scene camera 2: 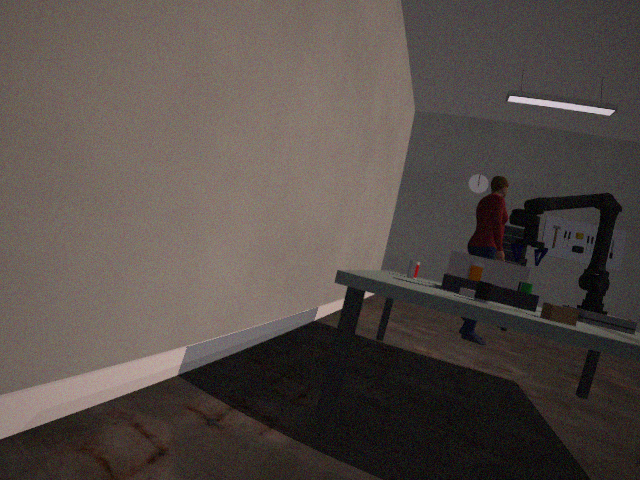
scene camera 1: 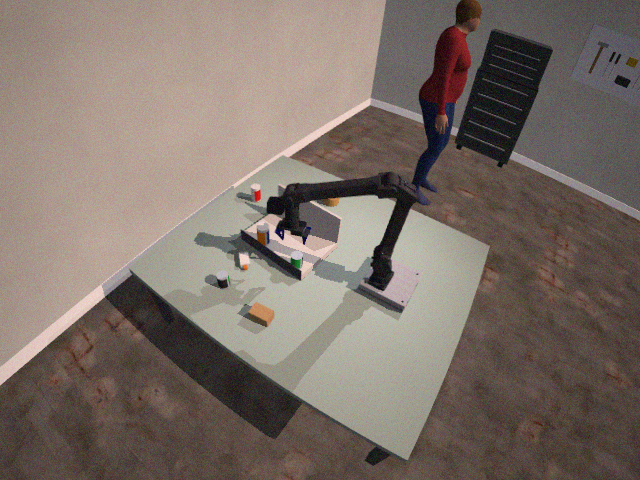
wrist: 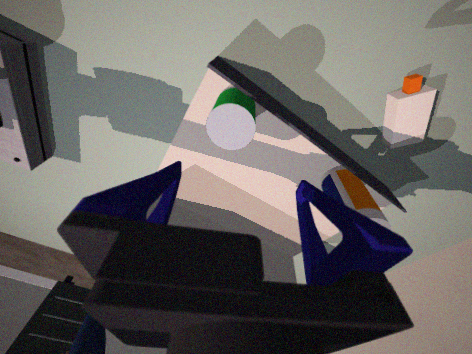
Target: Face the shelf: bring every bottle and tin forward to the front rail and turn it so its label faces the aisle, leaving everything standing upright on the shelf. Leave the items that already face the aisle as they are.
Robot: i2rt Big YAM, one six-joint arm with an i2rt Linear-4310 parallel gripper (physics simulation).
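Frame: origin at the arm's base, x right, y ahead, z up, level; millimetres.
Seen in the pictures: gripper, between the fingertips: (scene camera 2: pixel 526 264) (scene camera 1: pixel 293 241) (wrist: pixel 241 177); arm's base, origin of its link: (scene camera 2: pixel 591 311) (scene camera 1: pixel 380 278).
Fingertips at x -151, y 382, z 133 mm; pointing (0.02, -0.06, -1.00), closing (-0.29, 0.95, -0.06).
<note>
Offsets run from my fingertips to a thing's top centre.
The shelf (scene camera 1: pixel 324 222) (scene camera 2: pixel 453 263) has a dark front rail {dx -11, dy +132, dz -120 mm} (scene camera 1: pixel 281 260) (scene camera 2: pixel 509 298) (wrist: pixel 310 134). A green tin {dx +4, dy -17, dz -79 mm} (scene camera 1: pixel 296 259) (scene camera 2: pixel 525 287) (wrist: pixel 231 126) with a pale top stands upright close behind the rail, near one end. Its green side faces over the rail. An orange-and-blue bottle {dx +29, dy +199, dz -40 mm} (scene camera 1: pixel 262 235) (scene camera 2: pixel 475 272) (wrist: pixel 357 190) stands upright behind the rail, towards the other end. Its orange side faces over the rail, and a finger partly hides it in the wrist view. My gripper (scene camera 1: pixel 293 236) (scene camera 2: pixel 527 262) (wrist: pixel 241 177) is open and empty above the shelf, clear of both items.
On the table outside the shelf are a red-and-white can {dx +304, dy +480, dz -91 mm} (scene camera 1: pixel 255 193), a dark tin {dx -263, dy +201, dz -117 mm} (scene camera 1: pixel 222 279), a white box with an orange top {dx -106, dy +209, dz -159 mm} (scene camera 1: pixel 243 259) (wrist: pixel 410 116), an orange-brown block {dx -298, dy -47, dz -137 mm} (scene camera 1: pixel 261 314) (scene camera 2: pixel 559 313) and an orange object {dx +552, dy +121, dz -137 mm} (scene camera 1: pixel 331 201) behind the back panel. A person (scene camera 1: pixel 449 67) stands beyond.
</note>
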